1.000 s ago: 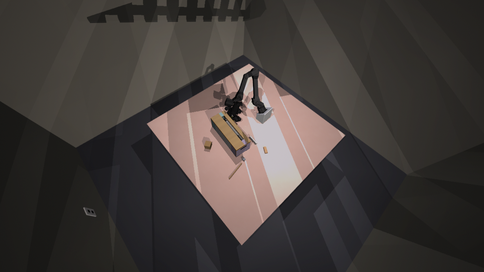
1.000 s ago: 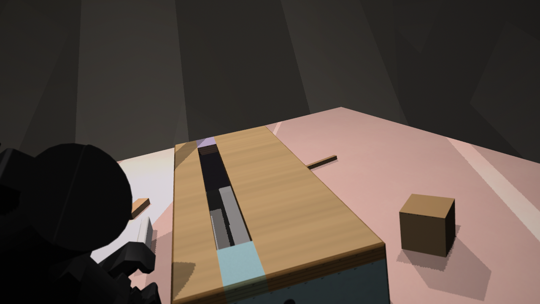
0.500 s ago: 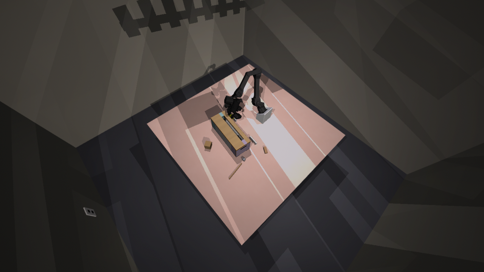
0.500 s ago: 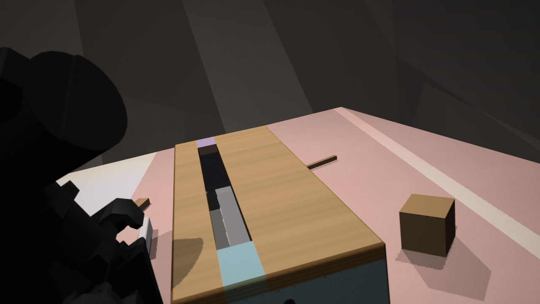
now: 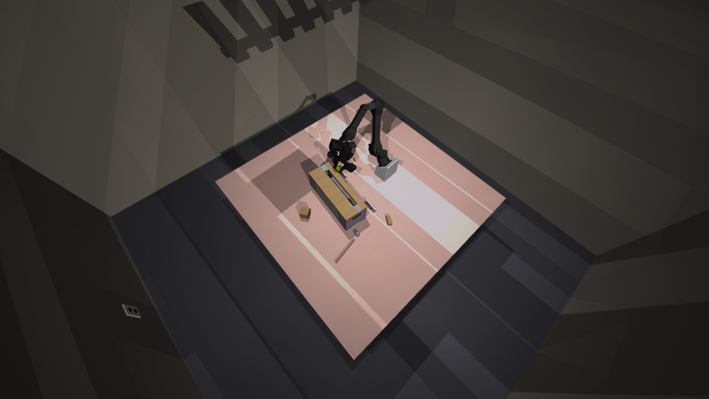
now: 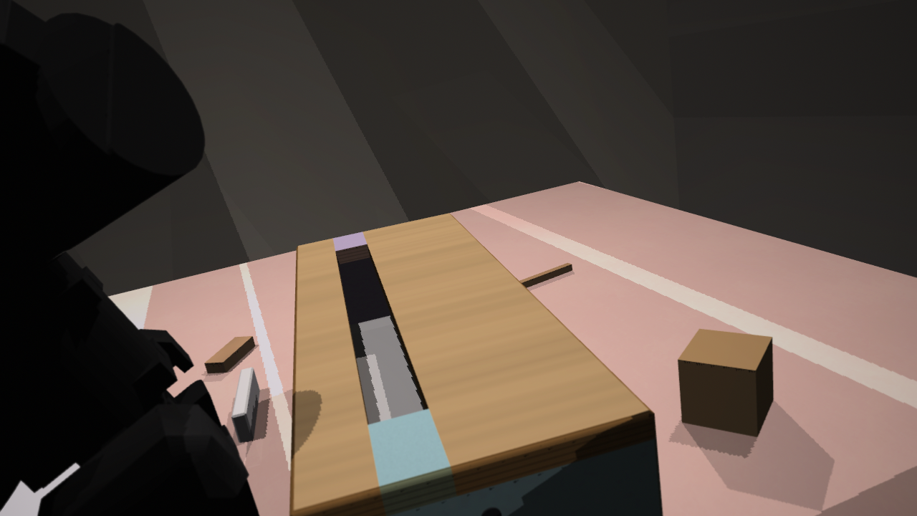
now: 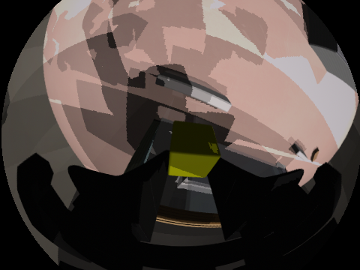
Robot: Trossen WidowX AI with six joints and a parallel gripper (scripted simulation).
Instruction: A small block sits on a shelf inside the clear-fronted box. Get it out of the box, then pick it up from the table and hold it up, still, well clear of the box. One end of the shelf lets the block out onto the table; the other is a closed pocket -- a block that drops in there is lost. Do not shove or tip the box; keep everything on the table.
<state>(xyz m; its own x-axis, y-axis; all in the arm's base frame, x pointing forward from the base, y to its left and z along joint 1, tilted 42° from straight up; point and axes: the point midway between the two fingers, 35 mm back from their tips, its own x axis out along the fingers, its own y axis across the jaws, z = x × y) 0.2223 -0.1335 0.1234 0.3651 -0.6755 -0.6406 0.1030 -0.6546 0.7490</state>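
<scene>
Now: the yellow block 2 cm behind my gripper tip and 1 cm above it. The rest, counted from my gripper tip: grey piece: 20 cm ahead, 35 cm to the left, 7 cm below; wooden-topped box: 9 cm ahead, 12 cm to the left, 1 cm below; brown cube: 32 cm ahead, 5 cm to the left, 5 cm below.
</scene>
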